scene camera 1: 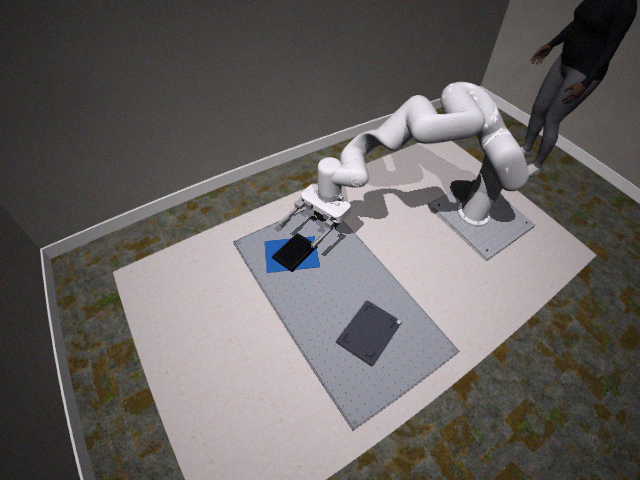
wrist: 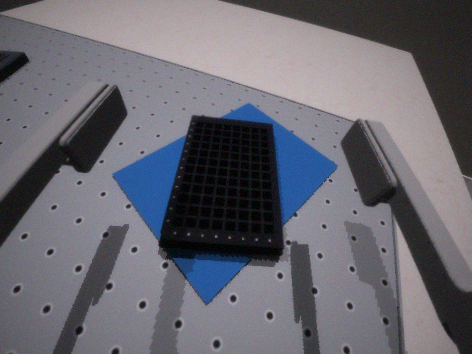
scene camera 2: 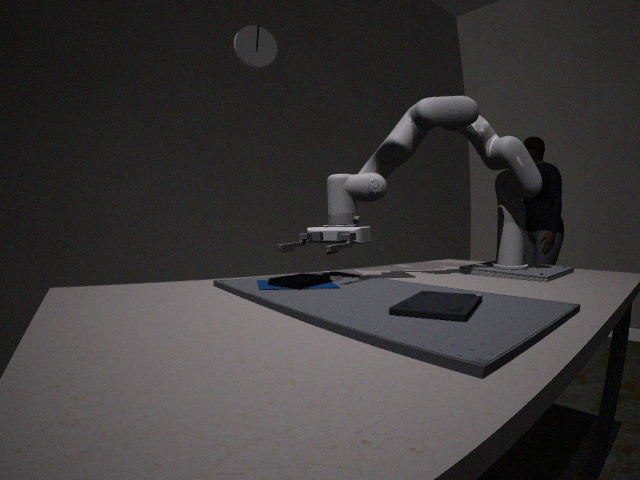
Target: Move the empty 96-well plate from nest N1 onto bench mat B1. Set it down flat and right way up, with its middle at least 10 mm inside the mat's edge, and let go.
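Places are measured from the arm's base along level axes (x ahead, y left, z up), in metres.
Pixels of known places: hand, tool point: [scene camera 1: 300, 231] [wrist: 236, 142] [scene camera 2: 308, 248]; arm's base, link origin: [scene camera 1: 473, 213] [scene camera 2: 509, 267].
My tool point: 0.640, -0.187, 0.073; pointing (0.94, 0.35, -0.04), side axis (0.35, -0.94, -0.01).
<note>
For each thing: its top centre in the pictures, then the offset to it from my tool point, as dx, dy, dz. Level surfaces: height alone.
- black 96-well plate, top centre: [wrist: 228, 167] [scene camera 2: 300, 277] [scene camera 1: 294, 250] +0.030, +0.013, -0.063
- blue bench mat B1, surface height: dz -0.078
- nest N1, top centre: [scene camera 2: 440, 298] [scene camera 1: 369, 330] -0.019, +0.367, -0.065
- perforated grey board, surface height: dz -0.080
- table, surface height: dz -0.093
The black 96-well plate [scene camera 1: 294, 252] [scene camera 2: 298, 281] [wrist: 227, 182] lies flat, wells up, on the blue bench mat B1 [scene camera 1: 272, 264] [scene camera 2: 263, 284] [wrist: 310, 155]. It is turned relative to the mat, and its corners reach to or slightly past the mat's edges, while its middle is well inside. My gripper [scene camera 1: 297, 236] [scene camera 2: 306, 249] [wrist: 230, 145] is open and empty, raised above the plate, with a finger wide of each long side in the wrist view. The nest N1 [scene camera 1: 368, 333] [scene camera 2: 436, 304] is a dark grey, empty block; its corner shows at the left of the wrist view.
The perforated grey board [scene camera 1: 330, 304] [scene camera 2: 361, 320] [wrist: 165, 100] bears the mat and the nest. The arm's base plate [scene camera 1: 488, 242] [scene camera 2: 547, 273] stands at the right of the table [scene camera 1: 206, 335] [scene camera 2: 206, 372]. A person [scene camera 1: 586, 46] [scene camera 2: 550, 191] stands behind the base.
</note>
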